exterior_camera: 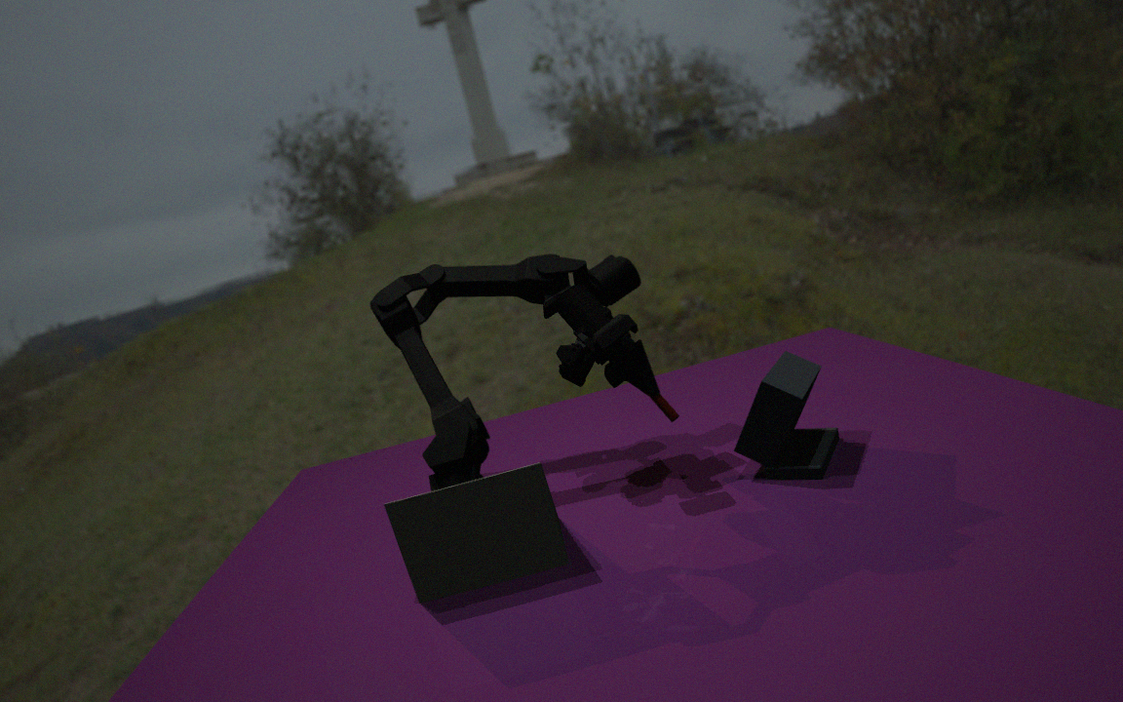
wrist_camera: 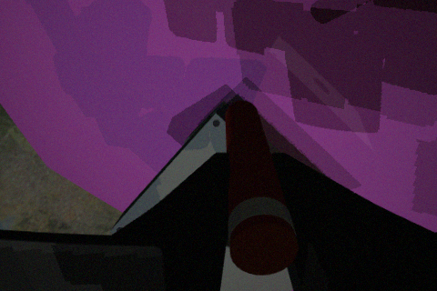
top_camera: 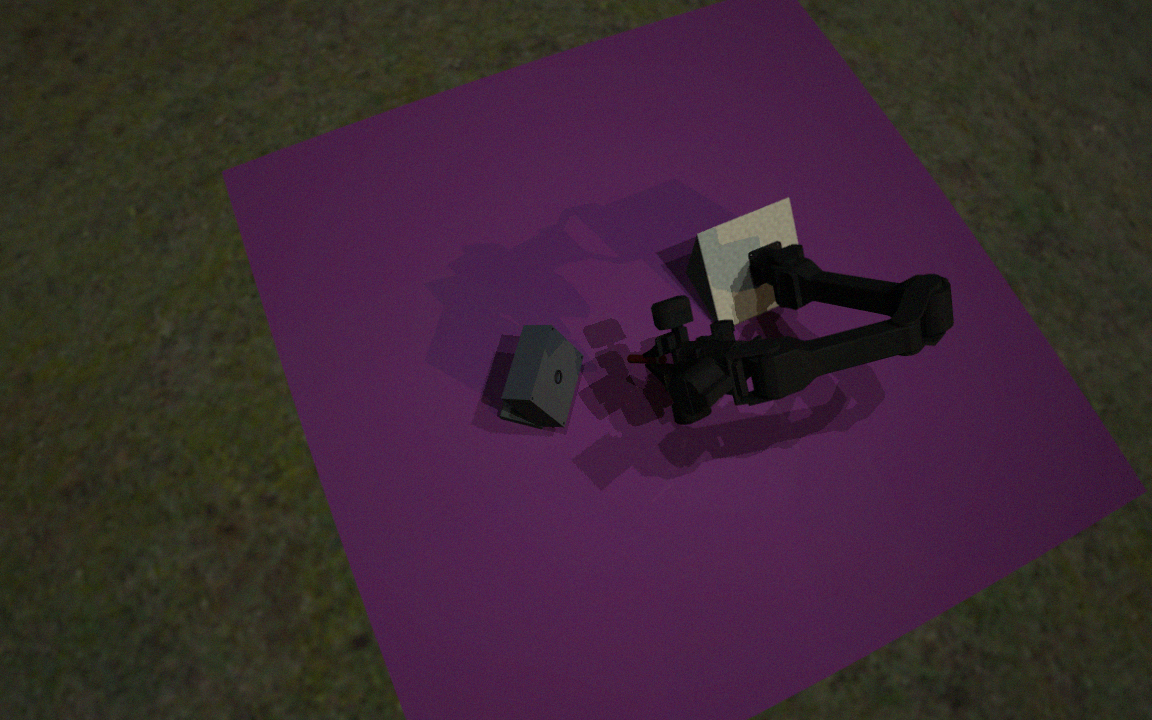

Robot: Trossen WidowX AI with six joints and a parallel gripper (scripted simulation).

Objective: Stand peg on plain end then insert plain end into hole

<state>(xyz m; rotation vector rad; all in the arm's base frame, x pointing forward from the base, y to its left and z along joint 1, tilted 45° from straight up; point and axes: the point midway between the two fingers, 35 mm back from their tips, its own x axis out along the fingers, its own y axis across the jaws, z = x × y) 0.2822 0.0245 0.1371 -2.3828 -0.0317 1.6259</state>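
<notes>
The grey sloped panel is 15 cm ahead of my gripper tip, 6 cm to the right of it and 5 cm below it. Round my gripper tip: red peg 1 cm to the left, 1 cm behind, 1 cm above; dark foot 17 cm ahead, 11 cm below, 7 cm to the right.
</notes>
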